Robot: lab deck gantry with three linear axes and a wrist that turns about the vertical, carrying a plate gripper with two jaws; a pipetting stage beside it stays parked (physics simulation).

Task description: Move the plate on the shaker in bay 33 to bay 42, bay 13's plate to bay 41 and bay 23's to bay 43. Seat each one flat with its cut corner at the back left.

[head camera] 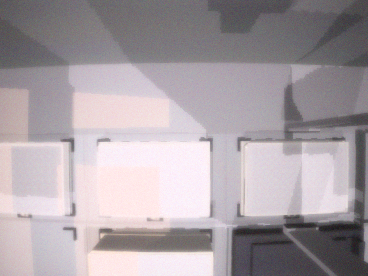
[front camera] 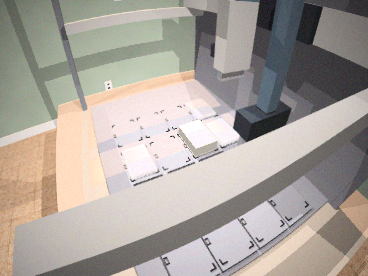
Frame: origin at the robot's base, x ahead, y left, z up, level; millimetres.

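Seen in the pictures: gripper, fingertip midpoint: (head camera: 299,178); robot's base, origin of the base link: (front camera: 112,126).
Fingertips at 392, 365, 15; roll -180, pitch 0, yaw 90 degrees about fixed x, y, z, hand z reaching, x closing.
Pixels of each thing's top centre, then the offset from my fingertips to it, as dx, dy, dz. "spot": a spot on its surface instead.
- bay 42's plate, surface spot: (front camera: 222,131) spot: -157, -5, -1
- bay 41's, surface spot: (front camera: 202,110) spot: -305, -3, -1
- dark shaker, surface spot: (head camera: 245,245) spot: -62, -73, +4
- tall white block, middle of its top: (front camera: 197,132) -164, -108, +27
- white plate, middle of its top: (front camera: 138,159) -164, -322, -1
In the head view three white plates sit in the back row between corner brackets: one (head camera: 37,175) in bay 41, cropped at the left; one (head camera: 155,180) in bay 42; one (head camera: 295,180) in bay 43, its cut corner at the back left. All three look flat; the other two's cut corners are unclear. The front view shows bay 42's plate (front camera: 222,131) and part of bay 41's (front camera: 202,110). The dark shaker (head camera: 245,245) in bay 33 shows bare in its visible part. My gripper's dark body (front camera: 250,127) hangs at the right; its jaws are hidden behind the rail.
A tall white block (front camera: 197,137) (head camera: 150,265) stands in bay 32, before bay 42. Another white plate (front camera: 140,162) sits in bay 12. The parked pipetting stage (front camera: 235,40) hangs behind. A wide grey rail (front camera: 190,205) crosses the front view, hiding bays 13 and 23.
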